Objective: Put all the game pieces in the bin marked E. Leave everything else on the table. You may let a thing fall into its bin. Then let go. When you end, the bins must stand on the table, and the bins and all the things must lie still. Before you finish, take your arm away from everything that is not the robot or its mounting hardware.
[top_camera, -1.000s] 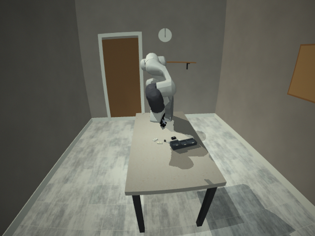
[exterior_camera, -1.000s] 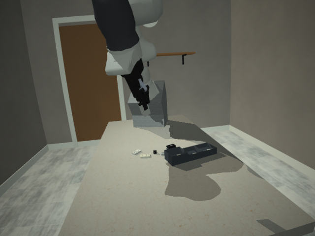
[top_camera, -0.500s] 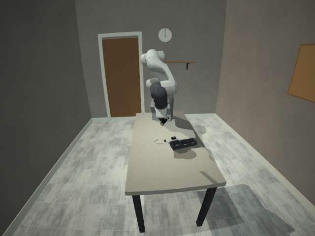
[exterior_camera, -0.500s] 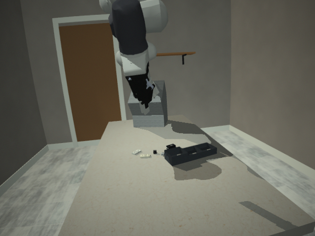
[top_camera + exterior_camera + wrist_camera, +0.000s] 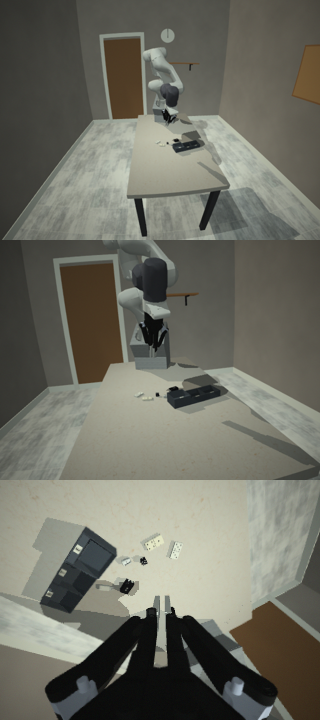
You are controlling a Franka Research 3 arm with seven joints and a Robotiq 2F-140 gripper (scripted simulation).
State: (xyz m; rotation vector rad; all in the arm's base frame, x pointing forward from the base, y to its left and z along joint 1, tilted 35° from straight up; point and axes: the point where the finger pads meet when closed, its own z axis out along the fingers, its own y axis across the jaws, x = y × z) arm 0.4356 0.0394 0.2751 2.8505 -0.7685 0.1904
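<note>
The dark three-part bin lies 230 mm below my hand, 180 mm to the left of it and 30 mm ahead of it. The rest, counted from my hand: black die: 240 mm below, 40 mm behind, 10 mm to the left; black box: 240 mm below, 90 mm to the left, 80 mm behind; white usb stick: 250 mm below, 150 mm to the left, 50 mm behind.
</note>
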